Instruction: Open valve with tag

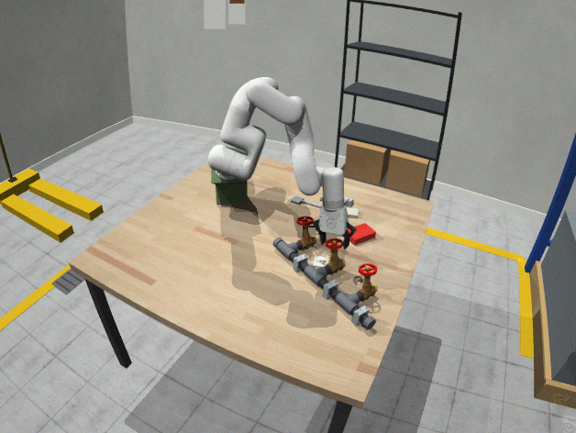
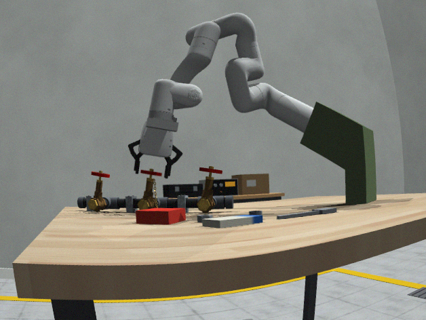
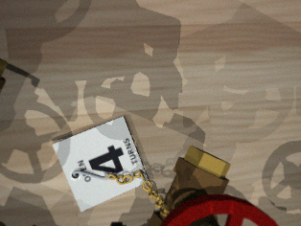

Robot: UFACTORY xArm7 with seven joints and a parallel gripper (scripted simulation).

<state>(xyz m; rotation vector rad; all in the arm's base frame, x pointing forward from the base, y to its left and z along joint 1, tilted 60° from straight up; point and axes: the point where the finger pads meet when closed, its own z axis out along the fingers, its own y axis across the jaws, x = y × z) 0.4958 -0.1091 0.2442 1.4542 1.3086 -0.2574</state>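
My hand is 120 mm above the white tag, 50 mm past it and 30 mm to the right of it. The rest, counted from my hand: red block 240 mm to the left, 110 mm below, 110 mm ahead; grey wrench 470 mm to the left, 160 mm behind, 120 mm below; blue flat tool 420 mm to the left, 120 mm below, 40 mm ahead.
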